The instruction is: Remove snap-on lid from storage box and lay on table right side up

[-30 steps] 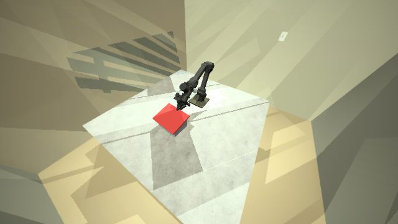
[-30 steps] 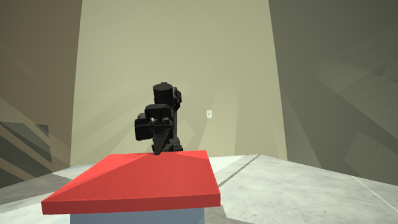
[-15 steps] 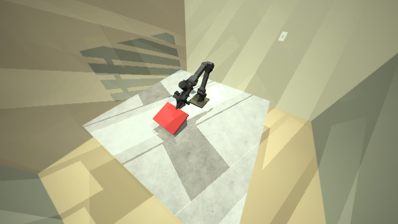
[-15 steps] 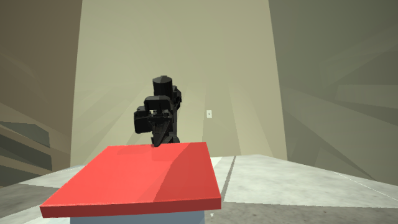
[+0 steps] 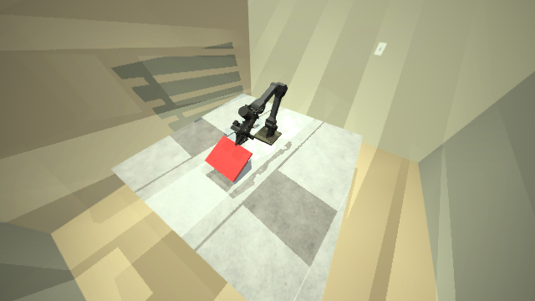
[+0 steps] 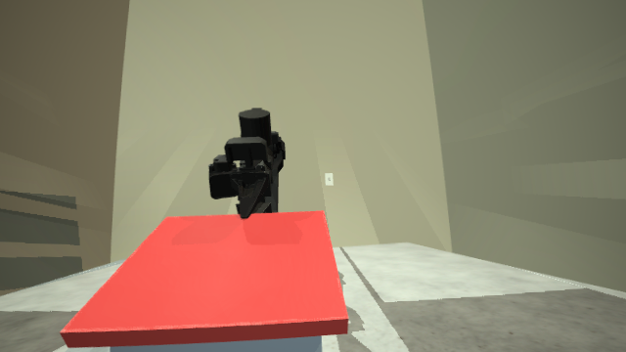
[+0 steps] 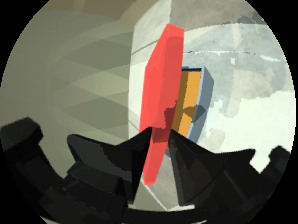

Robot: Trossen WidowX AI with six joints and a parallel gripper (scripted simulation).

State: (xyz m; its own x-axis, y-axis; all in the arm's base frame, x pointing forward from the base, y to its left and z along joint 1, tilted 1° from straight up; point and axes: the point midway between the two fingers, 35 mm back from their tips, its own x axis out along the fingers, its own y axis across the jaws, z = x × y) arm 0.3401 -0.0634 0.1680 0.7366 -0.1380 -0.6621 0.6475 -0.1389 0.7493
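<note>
The red lid lies 70 mm ahead of my gripper tip, 30 mm below it and 20 mm to the right of it. Round my gripper tip: storage box 110 mm below, 50 mm ahead, 10 mm to the right.
</note>
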